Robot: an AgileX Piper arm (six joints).
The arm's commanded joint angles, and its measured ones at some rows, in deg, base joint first. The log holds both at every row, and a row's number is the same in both.
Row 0, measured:
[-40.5, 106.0, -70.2, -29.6, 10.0, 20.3]
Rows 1 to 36, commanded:
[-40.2, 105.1, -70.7, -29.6, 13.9, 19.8]
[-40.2, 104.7, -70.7, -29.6, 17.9, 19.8]
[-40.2, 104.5, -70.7, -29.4, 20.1, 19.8]
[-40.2, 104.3, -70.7, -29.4, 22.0, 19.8]
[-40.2, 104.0, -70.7, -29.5, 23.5, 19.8]
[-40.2, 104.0, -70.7, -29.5, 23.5, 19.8]
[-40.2, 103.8, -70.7, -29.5, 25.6, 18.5]
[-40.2, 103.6, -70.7, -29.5, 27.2, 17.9]
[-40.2, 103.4, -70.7, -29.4, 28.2, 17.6]
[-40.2, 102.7, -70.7, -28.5, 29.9, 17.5]
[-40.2, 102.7, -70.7, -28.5, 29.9, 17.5]
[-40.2, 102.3, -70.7, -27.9, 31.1, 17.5]
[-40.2, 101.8, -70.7, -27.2, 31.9, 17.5]
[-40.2, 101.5, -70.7, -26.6, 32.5, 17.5]
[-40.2, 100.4, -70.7, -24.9, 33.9, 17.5]
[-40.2, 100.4, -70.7, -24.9, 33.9, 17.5]
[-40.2, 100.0, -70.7, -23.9, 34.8, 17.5]
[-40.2, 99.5, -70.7, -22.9, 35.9, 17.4]
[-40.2, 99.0, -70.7, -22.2, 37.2, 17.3]
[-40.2, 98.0, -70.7, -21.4, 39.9, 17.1]
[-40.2, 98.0, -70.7, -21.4, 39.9, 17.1]
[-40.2, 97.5, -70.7, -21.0, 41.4, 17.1]
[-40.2, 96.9, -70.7, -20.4, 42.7, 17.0]
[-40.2, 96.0, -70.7, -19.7, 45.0, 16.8]
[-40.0, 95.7, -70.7, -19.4, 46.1, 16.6]
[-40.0, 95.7, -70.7, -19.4, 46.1, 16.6]
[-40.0, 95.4, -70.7, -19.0, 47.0, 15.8]
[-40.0, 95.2, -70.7, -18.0, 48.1, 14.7]
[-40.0, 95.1, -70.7, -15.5, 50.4, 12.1]
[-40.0, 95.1, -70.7, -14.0, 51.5, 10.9]
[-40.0, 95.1, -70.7, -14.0, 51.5, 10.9]
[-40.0, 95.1, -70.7, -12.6, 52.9, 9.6]
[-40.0, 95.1, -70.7, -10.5, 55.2, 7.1]
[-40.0, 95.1, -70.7, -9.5, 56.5, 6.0]
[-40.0, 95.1, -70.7, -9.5, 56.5, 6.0]
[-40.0, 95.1, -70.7, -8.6, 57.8, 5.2]
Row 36, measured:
[-40.5, 95.5, -70.4, -11.2, 54.1, 8.4]
